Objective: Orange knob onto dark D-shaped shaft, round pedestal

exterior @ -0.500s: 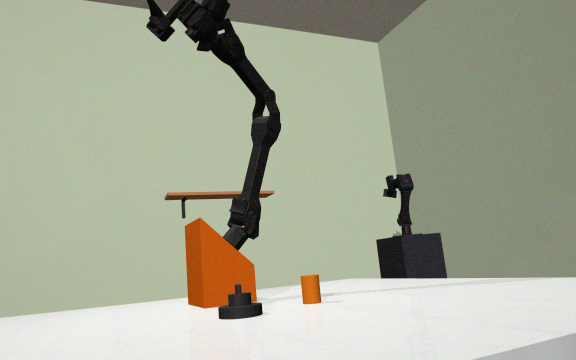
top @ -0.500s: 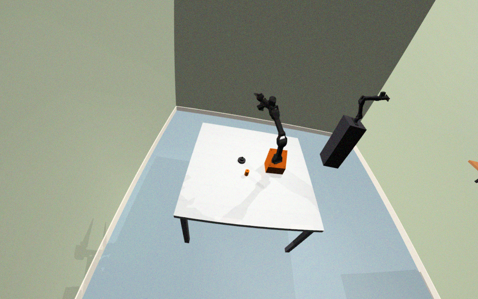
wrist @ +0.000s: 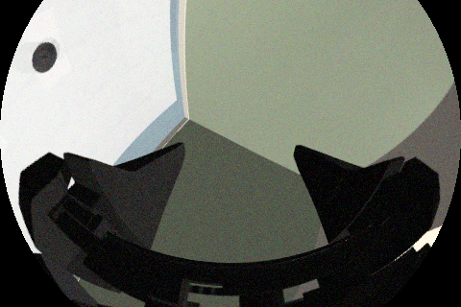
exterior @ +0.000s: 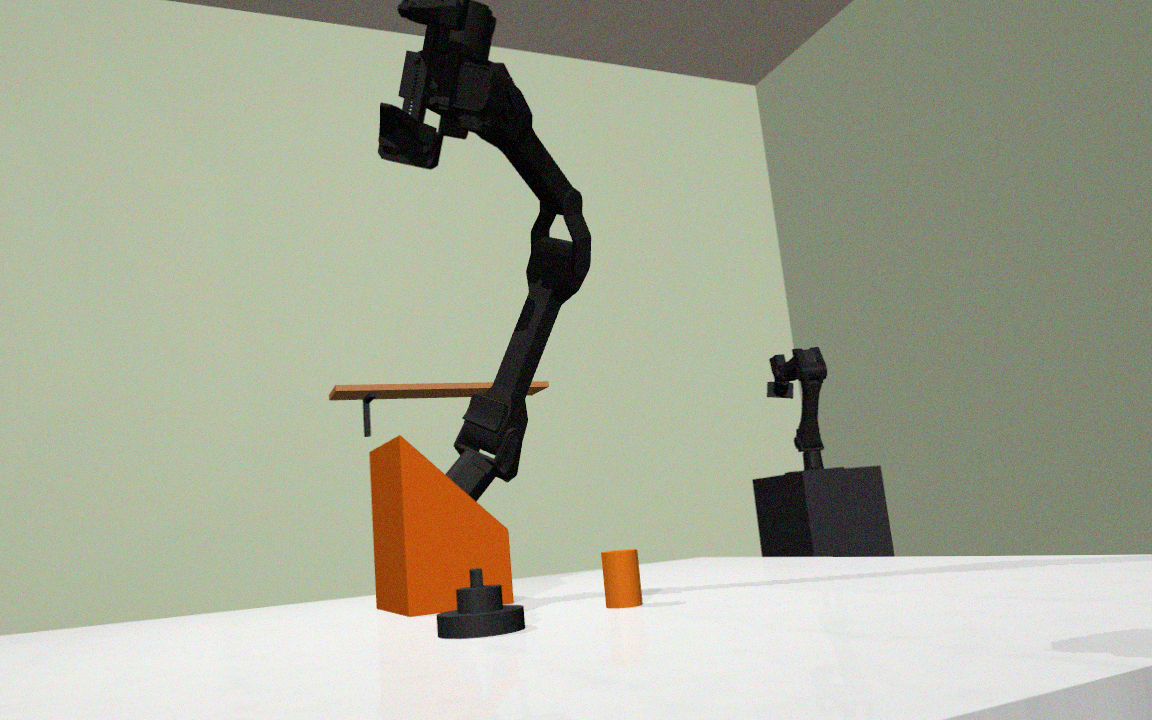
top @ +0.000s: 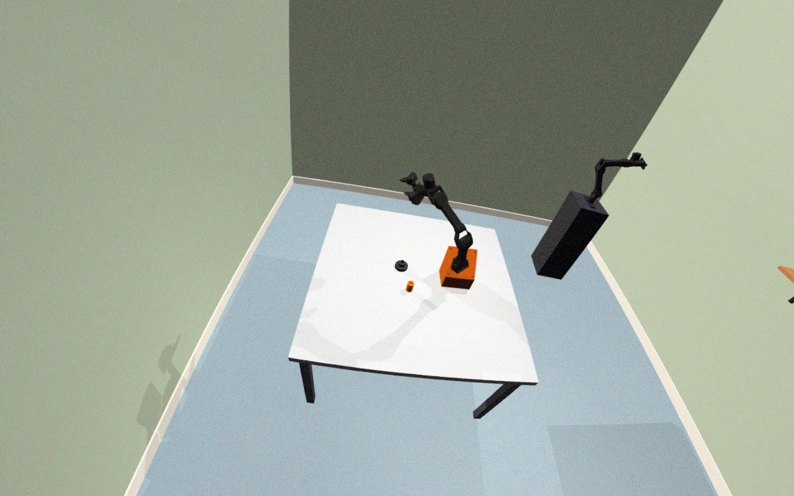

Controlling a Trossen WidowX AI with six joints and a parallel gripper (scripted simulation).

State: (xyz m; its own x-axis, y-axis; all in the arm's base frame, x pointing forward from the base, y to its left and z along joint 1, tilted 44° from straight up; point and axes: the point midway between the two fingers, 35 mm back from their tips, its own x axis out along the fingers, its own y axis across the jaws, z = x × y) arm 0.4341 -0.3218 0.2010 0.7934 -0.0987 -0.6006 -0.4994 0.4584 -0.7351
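Now: the orange knob 160 mm behind my gripper tip, 250 mm to the left of it and 510 mm below it. Round my gripper tip: round dark pedestal 100 mm behind, 70 mm to the left, 510 mm below.
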